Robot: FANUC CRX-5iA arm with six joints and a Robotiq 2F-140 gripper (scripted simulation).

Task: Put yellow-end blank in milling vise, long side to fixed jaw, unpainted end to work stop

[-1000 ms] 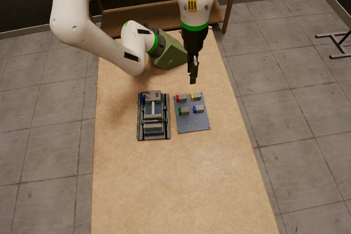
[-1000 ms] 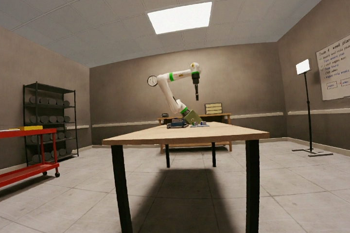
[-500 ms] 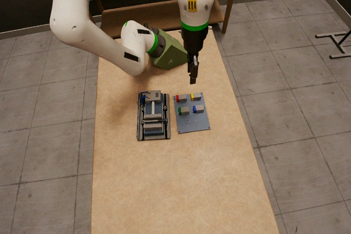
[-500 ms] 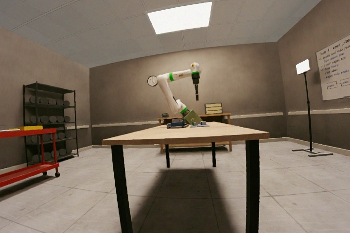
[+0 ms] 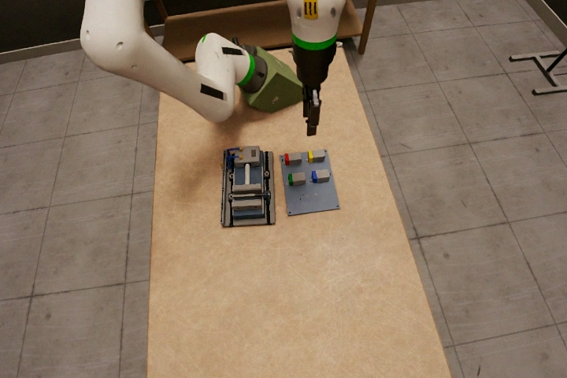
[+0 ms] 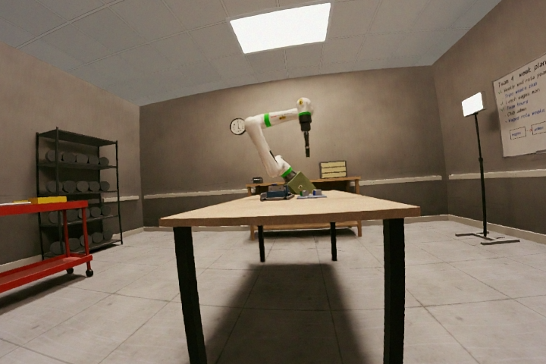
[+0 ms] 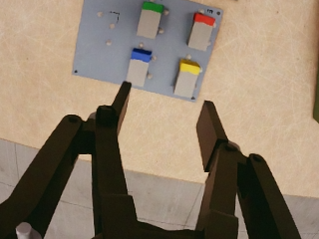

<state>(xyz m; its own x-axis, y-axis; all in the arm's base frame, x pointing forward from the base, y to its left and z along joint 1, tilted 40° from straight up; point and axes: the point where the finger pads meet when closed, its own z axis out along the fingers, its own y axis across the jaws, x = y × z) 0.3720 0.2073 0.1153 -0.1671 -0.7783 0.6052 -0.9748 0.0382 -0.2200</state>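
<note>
The blue-ended blank is 50 mm ahead of my hand, 40 mm to the left of it and 290 mm below it. The rest, counted from my hand: green-ended blank (30 mm ahead, 50 mm to the right, 290 mm below); work stop (80 mm ahead, 200 mm to the right, 230 mm below); red-ended blank (60 mm behind, 40 mm to the right, 290 mm below).
</note>
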